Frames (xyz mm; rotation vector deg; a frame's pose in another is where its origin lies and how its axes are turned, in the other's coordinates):
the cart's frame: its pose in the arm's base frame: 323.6 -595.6 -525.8 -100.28 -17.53 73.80
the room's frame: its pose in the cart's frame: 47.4 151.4 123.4 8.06 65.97 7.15
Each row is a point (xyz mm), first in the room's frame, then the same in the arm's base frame.
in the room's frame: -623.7 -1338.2 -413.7
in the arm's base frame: 224.7 -112.0 780.3
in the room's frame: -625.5 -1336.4 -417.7
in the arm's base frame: 222.0 -115.6 781.8
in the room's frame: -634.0 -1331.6 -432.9
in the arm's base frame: 211.4 -128.0 789.6
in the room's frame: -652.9 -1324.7 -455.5
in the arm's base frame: 190.1 -144.4 803.5
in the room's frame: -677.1 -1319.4 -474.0
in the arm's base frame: 165.1 -155.0 818.3
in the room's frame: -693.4 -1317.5 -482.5
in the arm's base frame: 149.2 -158.1 827.3
